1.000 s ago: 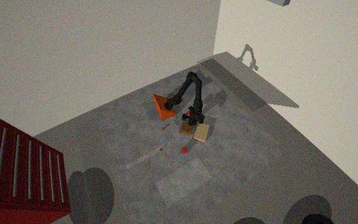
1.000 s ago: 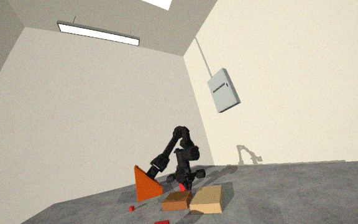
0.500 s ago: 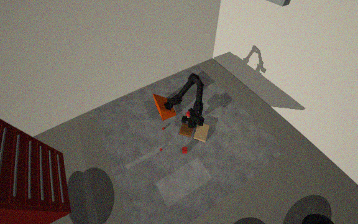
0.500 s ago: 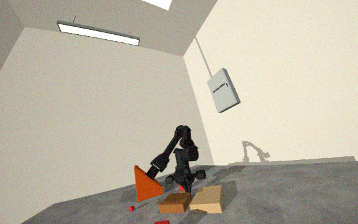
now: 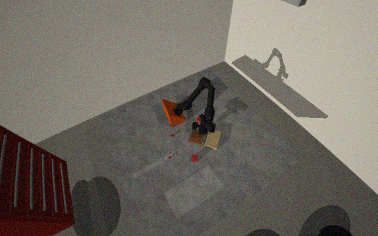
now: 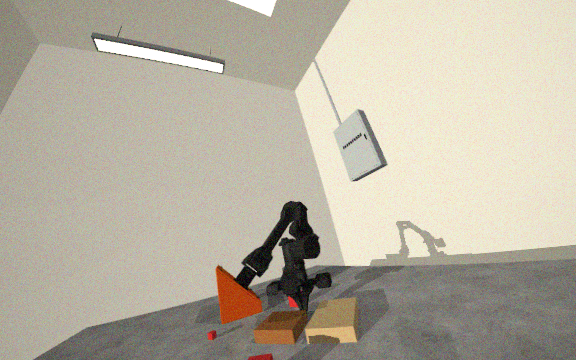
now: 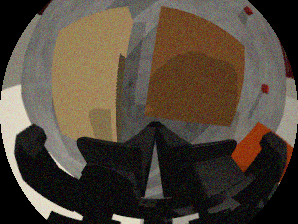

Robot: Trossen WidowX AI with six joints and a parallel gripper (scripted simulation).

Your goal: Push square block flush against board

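Right now the square block is 30 mm ahead of my gripper tip, 80 mm to the right of it and 10 mm above it. Also, from my gripper tip: tan board: 90 mm ahead, 40 mm to the left, 10 mm above.
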